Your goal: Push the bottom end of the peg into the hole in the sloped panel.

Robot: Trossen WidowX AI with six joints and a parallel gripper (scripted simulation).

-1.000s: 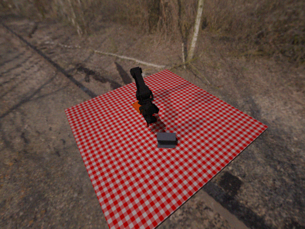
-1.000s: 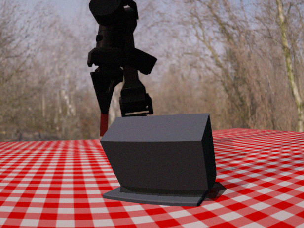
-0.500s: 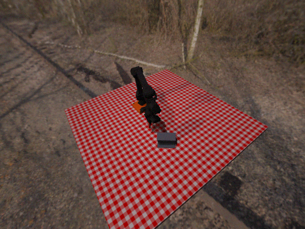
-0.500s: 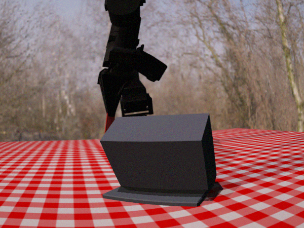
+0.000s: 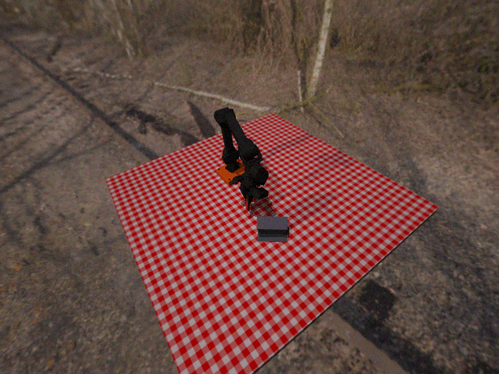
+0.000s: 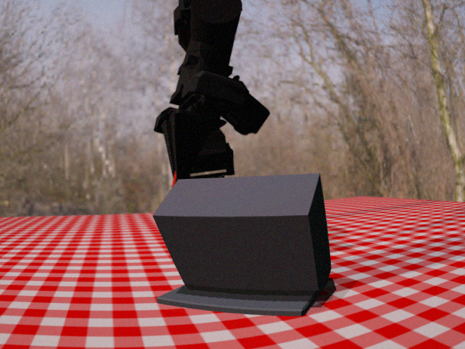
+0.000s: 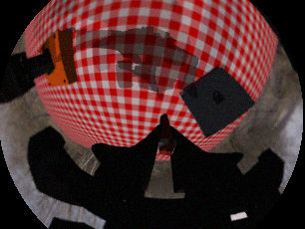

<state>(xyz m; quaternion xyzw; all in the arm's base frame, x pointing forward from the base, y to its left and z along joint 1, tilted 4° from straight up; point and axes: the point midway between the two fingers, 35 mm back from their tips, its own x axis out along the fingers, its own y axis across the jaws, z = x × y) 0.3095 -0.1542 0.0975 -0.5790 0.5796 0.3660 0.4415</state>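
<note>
The panel is 13 cm ahead of my gripper tip, 6 cm below it and 1 cm to the left of it. From my gripper tip the other things lie so: peg: 2 cm above.
</note>
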